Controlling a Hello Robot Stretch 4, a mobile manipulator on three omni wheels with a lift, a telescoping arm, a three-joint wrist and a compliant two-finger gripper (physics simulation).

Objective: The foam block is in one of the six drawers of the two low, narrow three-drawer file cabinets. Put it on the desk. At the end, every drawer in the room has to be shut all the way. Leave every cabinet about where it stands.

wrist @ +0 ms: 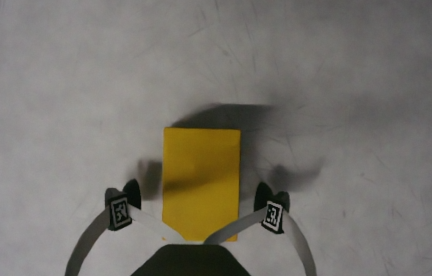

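Note:
The yellow foam block (201, 175) lies on a pale grey, lightly scratched surface in the lower middle of the wrist view. My gripper (198, 200) is open, with one finger pad on each side of the block. A gap shows between each pad and the block's side. The block's near end is partly hidden by the gripper's body and finger strips. The block casts a dark shadow at its far edge and right side. The file cabinets and their drawers do not show in this view.
The pale grey surface (75, 90) stretches around the block to every edge of the view. Soft shadows of the fingers fall on it beside the block. No walls or edges of the surface show.

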